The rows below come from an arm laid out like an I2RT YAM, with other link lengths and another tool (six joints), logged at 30 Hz.
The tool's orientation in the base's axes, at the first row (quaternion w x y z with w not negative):
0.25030, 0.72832, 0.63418, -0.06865
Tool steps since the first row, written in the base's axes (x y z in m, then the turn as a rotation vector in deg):
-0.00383, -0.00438, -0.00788, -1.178, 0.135, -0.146
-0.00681, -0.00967, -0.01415, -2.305, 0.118, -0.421
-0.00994, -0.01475, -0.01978, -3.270, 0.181, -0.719
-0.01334, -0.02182, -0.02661, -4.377, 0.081, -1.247
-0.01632, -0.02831, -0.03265, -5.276, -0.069, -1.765
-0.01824, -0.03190, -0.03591, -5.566, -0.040, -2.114
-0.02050, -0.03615, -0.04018, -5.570, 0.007, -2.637
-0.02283, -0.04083, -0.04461, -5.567, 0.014, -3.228
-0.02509, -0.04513, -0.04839, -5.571, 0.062, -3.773
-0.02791, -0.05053, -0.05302, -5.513, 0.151, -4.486
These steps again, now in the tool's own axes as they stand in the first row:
-0.00132, -0.00555, 0.00796, -0.038, -1.179, -0.191
-0.00396, -0.00977, 0.01513, -0.148, -2.334, -0.190
-0.00671, -0.01398, 0.02162, -0.148, -3.345, -0.171
-0.01078, -0.01863, 0.02998, -0.222, -4.546, 0.091
-0.01459, -0.02271, 0.03749, -0.307, -5.540, 0.411
-0.01678, -0.02520, 0.04151, -0.189, -5.917, 0.637
-0.01920, -0.02825, 0.04664, 0.070, -6.069, 1.067
-0.02194, -0.03138, 0.05208, 0.323, -6.231, 1.576
-0.02461, -0.03430, 0.05680, 0.593, -6.389, 2.025
-0.02800, -0.03790, 0.06263, 0.981, -6.538, 2.614

